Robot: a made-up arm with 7 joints. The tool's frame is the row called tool.
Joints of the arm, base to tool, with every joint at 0 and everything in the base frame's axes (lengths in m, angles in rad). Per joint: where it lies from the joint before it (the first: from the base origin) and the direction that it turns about. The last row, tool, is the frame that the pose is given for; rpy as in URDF.
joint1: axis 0 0 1 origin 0 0 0.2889
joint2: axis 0 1 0 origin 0 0 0
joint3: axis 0 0 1 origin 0 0 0.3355
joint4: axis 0 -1 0 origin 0.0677 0 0
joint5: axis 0 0 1 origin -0.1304 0 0.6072
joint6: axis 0 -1 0 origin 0 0 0
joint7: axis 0 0 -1 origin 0.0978 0 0
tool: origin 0 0 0 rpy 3.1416 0 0
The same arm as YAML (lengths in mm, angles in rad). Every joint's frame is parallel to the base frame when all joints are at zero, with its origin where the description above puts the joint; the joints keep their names.
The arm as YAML. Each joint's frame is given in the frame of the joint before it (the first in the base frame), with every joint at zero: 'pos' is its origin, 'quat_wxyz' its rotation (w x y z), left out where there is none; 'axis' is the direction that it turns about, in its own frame. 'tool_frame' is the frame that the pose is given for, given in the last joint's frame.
length_unit: mm
angle_unit: rad
joints:
  - joint: joint1
    pos: [0.0, 0.0, 288.9]
    axis: [0.0, 0.0, 1.0]
  - joint: joint2
    pos: [0.0, 0.0, 0.0]
    axis: [0.0, 1.0, 0.0]
  - joint: joint3
    pos: [0.0, 0.0, 335.5]
    axis: [0.0, 0.0, 1.0]
  - joint: joint4
    pos: [67.7, 0.0, 0.0]
    axis: [0.0, -1.0, 0.0]
  - joint: joint5
    pos: [-130.4, 0.0, 607.2]
    axis: [0.0, 0.0, 1.0]
  - joint: joint6
    pos: [0.0, 0.0, 0.0]
    axis: [0.0, -1.0, 0.0]
  - joint: joint7
    pos: [97.8, 0.0, 0.0]
    axis: [0.0, 0.0, -1.0]
tool_frame:
  pos: [0.0, 0.0, 0.0]
  quat_wxyz: [0.000004, -1.0, 0.0, 0.0]

